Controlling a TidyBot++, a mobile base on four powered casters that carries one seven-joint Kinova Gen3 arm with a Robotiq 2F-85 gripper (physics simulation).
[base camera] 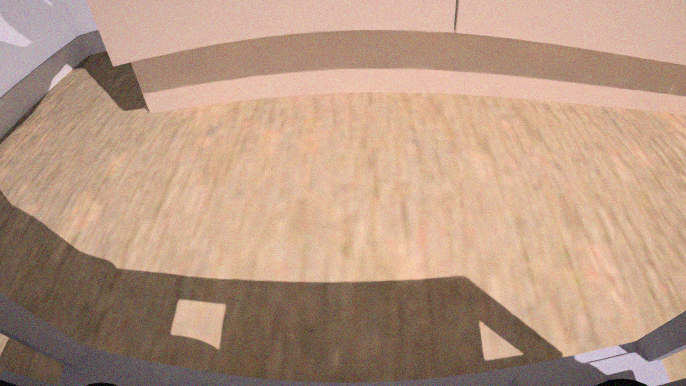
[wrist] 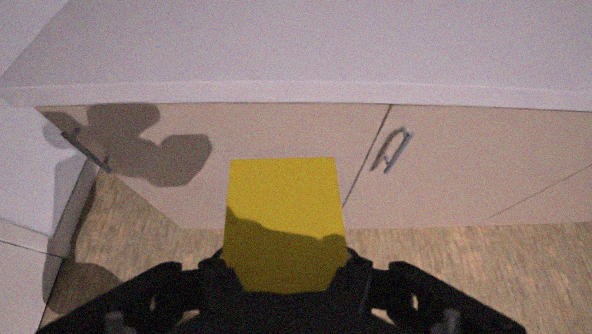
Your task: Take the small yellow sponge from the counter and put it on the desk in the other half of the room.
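Observation:
The yellow sponge is at the lower middle of the wrist view, with its lower part in shadow. My gripper is shut on the sponge, one finger at each side of it. The sponge is held up in the air, in front of the counter and above the floor. The counter has a pale top that crosses the upper part of the wrist view. The desk does not show in either view.
Pinkish cabinet fronts stand under the counter top, with a metal handle on one door. A wall is at the left. The wooden floor lies between the base and the cabinets.

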